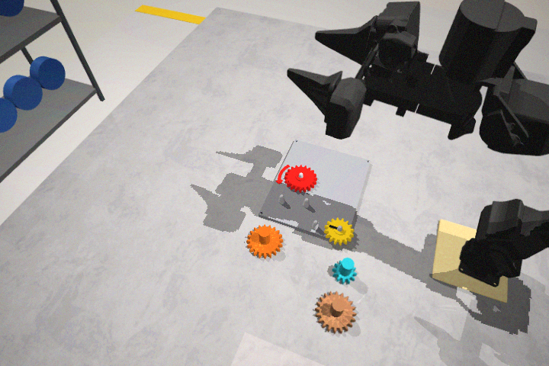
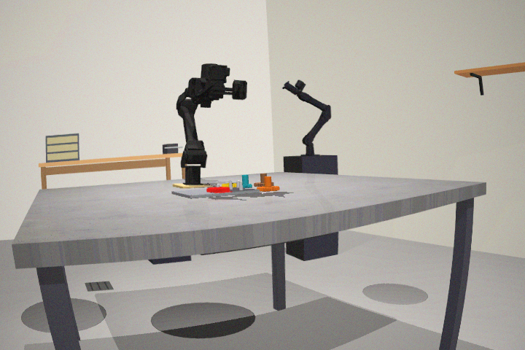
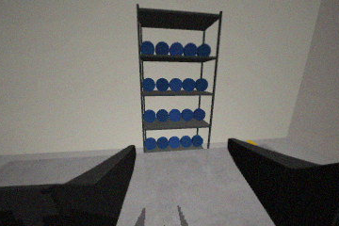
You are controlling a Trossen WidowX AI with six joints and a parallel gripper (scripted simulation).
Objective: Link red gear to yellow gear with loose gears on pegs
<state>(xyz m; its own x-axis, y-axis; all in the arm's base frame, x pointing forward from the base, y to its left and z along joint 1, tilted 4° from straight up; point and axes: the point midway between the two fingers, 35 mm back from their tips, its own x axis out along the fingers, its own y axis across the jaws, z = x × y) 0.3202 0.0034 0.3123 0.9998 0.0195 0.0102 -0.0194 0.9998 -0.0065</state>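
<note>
Now: the brown gear 17 cm behind my gripper tip, 17 cm to the left of it and 30 cm below it. Also, from my gripper tip: orange gear: 1 cm behind, 12 cm to the left, 30 cm below; then yellow gear: 12 cm behind, 4 cm to the left, 30 cm below; then red gear: 3 cm to the right, 30 cm below.
</note>
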